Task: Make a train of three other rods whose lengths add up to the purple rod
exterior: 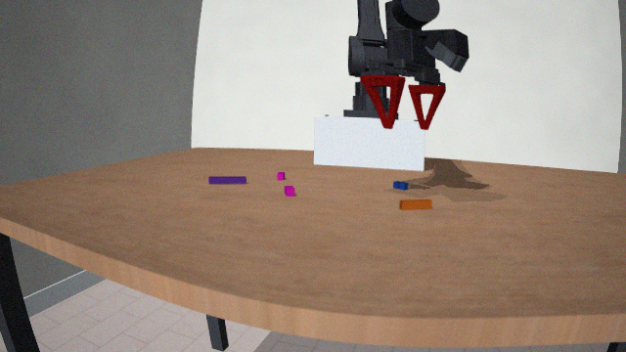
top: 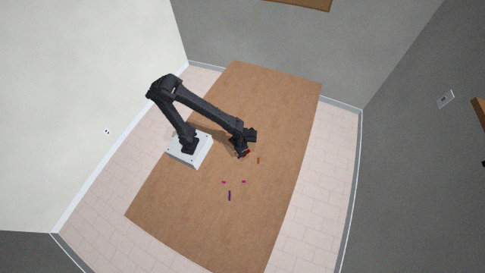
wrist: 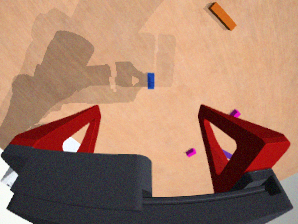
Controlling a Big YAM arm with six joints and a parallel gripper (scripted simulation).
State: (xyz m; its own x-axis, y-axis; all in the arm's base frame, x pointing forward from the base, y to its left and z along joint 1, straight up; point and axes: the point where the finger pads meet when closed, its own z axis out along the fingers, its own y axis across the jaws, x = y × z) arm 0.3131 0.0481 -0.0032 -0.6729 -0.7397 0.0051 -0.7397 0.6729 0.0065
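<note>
My hand is 120 mm short of the orange rod and 90 mm above it. The rest, counted from my hand: purple rod 10 mm ahead, 270 mm to the right, 90 mm below.
</note>
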